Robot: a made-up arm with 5 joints. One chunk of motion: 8 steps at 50 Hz.
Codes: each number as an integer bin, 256 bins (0 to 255) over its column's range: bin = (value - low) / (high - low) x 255, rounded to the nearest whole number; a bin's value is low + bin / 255 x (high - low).
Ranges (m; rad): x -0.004..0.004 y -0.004..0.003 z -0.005..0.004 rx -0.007..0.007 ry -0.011..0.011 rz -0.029..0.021
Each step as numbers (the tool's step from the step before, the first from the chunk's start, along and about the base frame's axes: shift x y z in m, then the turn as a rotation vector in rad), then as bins.
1 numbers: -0.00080 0.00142 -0.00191 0.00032 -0.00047 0.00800
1 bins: 102 197 88 133 122 189
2 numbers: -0.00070 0.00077 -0.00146 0.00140 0.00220 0.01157
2 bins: 105 174 100 153 153 207
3 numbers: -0.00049 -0.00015 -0.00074 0.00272 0.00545 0.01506
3 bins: 112 140 121 177 191 225
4 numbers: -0.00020 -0.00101 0.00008 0.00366 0.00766 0.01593
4 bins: 121 109 144 194 216 229
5 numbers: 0.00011 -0.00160 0.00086 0.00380 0.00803 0.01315
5 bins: 131 87 166 197 221 215
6 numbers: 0.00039 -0.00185 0.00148 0.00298 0.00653 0.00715
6 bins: 140 78 184 182 203 184
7 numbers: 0.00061 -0.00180 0.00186 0.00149 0.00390 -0.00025
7 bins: 147 80 194 155 173 147
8 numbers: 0.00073 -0.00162 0.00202 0.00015 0.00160 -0.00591
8 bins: 151 87 199 130 146 118
